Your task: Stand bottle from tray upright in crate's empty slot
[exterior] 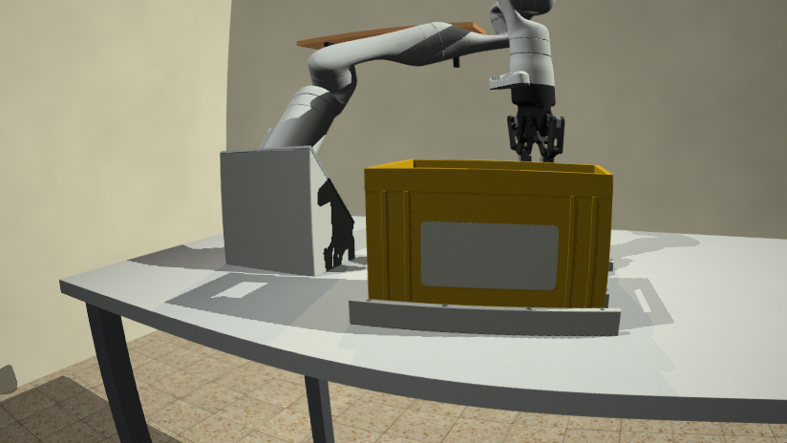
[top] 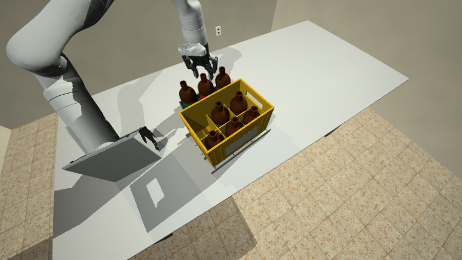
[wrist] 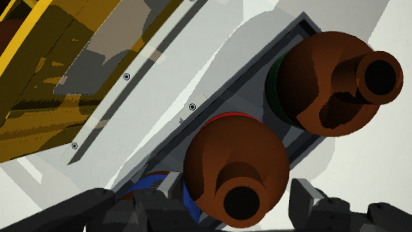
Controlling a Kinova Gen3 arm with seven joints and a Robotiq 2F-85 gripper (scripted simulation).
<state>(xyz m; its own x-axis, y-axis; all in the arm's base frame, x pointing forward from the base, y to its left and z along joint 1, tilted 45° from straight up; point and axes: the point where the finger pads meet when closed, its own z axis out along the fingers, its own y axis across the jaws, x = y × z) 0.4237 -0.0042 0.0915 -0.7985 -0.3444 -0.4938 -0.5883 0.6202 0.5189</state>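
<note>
The tray lies 140 mm below my hand. Also, from my hand: yellow crate (40 mm behind, 220 mm to the right, 70 mm below).
</note>
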